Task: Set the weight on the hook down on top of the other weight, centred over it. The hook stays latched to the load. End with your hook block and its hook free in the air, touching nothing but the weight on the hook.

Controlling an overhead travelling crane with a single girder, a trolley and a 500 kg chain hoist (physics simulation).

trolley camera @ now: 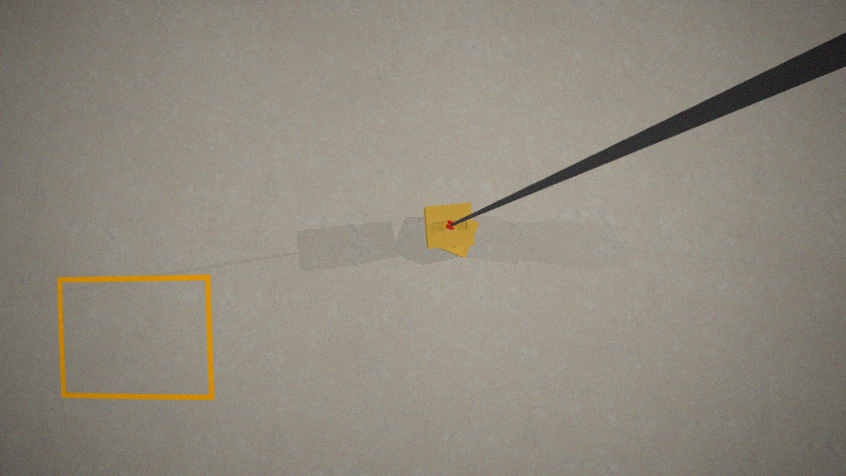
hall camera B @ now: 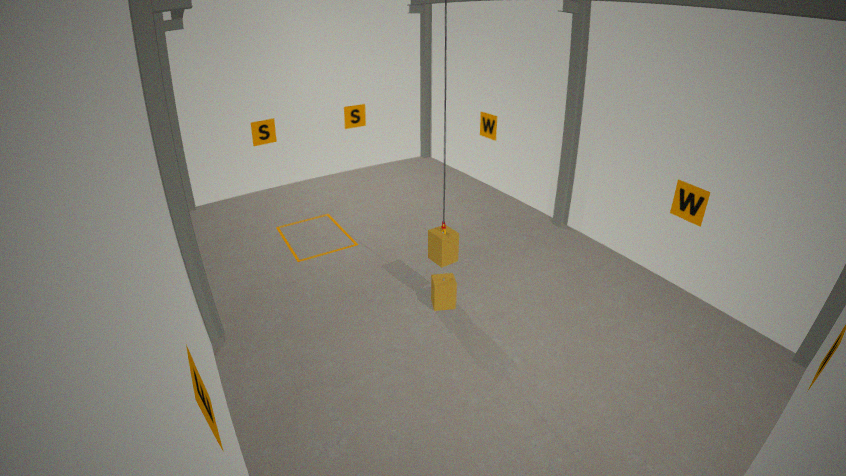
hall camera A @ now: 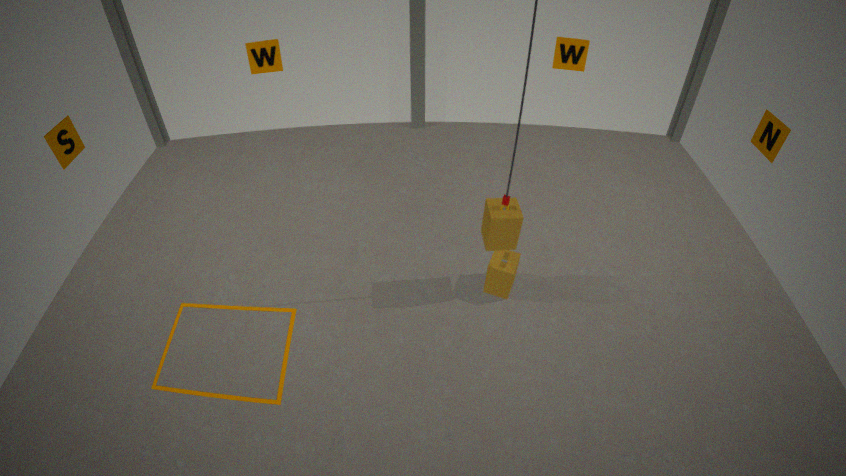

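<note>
A yellow weight (hall camera A: 501,232) (hall camera B: 443,247) (trolley camera: 443,238) hangs upright in the air from my red hook block (hall camera A: 505,200) (hall camera B: 443,226) (trolley camera: 450,224), whose hook is latched to it. The other yellow weight (hall camera A: 500,278) (hall camera B: 443,294) (trolley camera: 466,248) stands on the floor below, a little narrower and turned at a different angle. A gap shows between the two in the hall camera B view. In the trolley camera view the hanging weight covers most of the lower one, whose corners show at its right and lower right.
An orange marked rectangle (hall camera A: 236,308) (hall camera B: 288,243) (trolley camera: 134,278) lies on the floor, off to the left of the weights. The hoist chain (hall camera A: 520,106) (hall camera B: 444,118) (trolley camera: 597,159) runs up from the block. Shadows fall to both sides of the lower weight. Walls with grey columns (hall camera A: 417,65) (hall camera B: 572,112) surround the floor.
</note>
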